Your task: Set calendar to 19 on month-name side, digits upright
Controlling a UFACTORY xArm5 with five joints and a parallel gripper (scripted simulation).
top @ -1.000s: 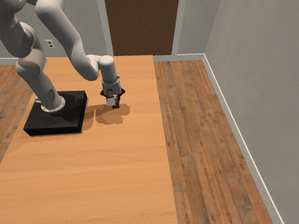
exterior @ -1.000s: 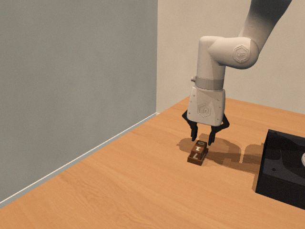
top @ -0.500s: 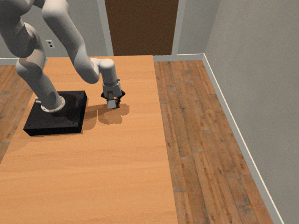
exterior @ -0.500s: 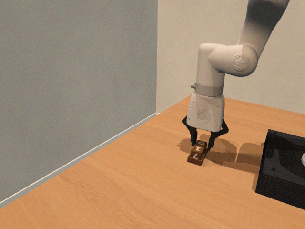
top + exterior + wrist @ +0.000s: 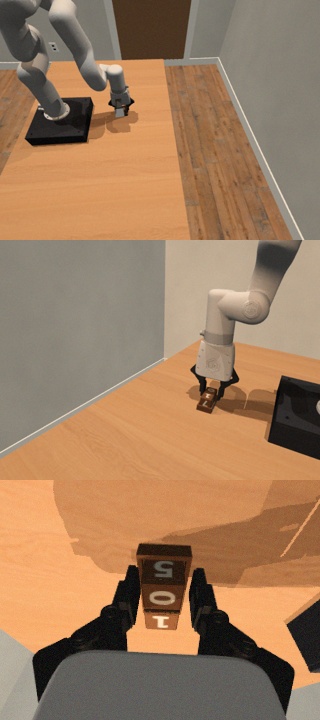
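Right now the brown date cube is 10 mm below my hand. The rest, counted from my hand: tray 20 mm to the left, 30 mm below.
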